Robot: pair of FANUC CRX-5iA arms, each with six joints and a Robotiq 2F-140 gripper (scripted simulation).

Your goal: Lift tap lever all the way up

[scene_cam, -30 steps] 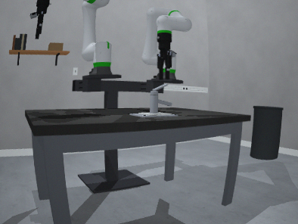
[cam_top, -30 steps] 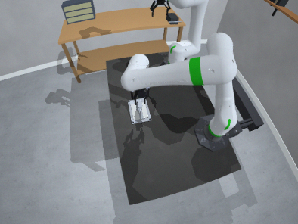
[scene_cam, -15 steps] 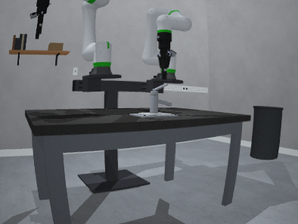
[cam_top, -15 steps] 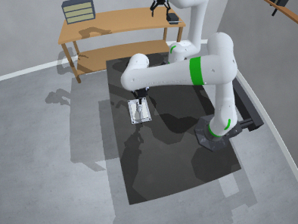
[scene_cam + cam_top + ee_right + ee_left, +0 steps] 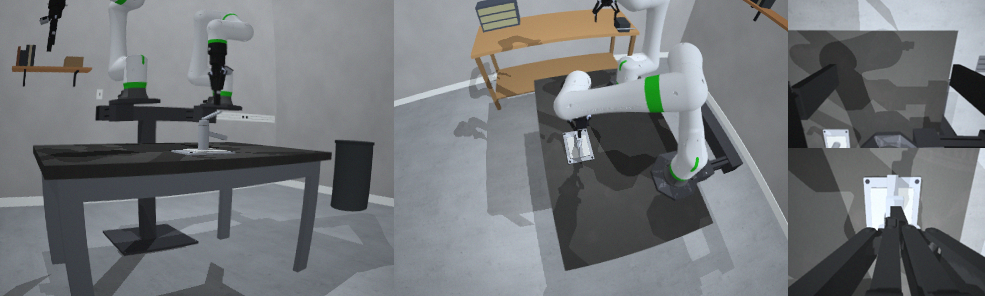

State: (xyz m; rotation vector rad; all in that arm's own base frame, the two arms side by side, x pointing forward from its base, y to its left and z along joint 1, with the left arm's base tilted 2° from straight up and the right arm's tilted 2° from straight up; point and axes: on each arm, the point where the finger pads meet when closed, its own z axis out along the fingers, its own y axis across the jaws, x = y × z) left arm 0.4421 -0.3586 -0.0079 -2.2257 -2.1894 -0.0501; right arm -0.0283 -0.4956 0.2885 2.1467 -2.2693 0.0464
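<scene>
Right now the lever is 80 mm below my left hand and 30 mm to the right of it. Also, from my left hand: tap: 130 mm below, 40 mm to the right, 10 mm behind; white base plate: 250 mm below, 70 mm to the right, 10 mm behind.
</scene>
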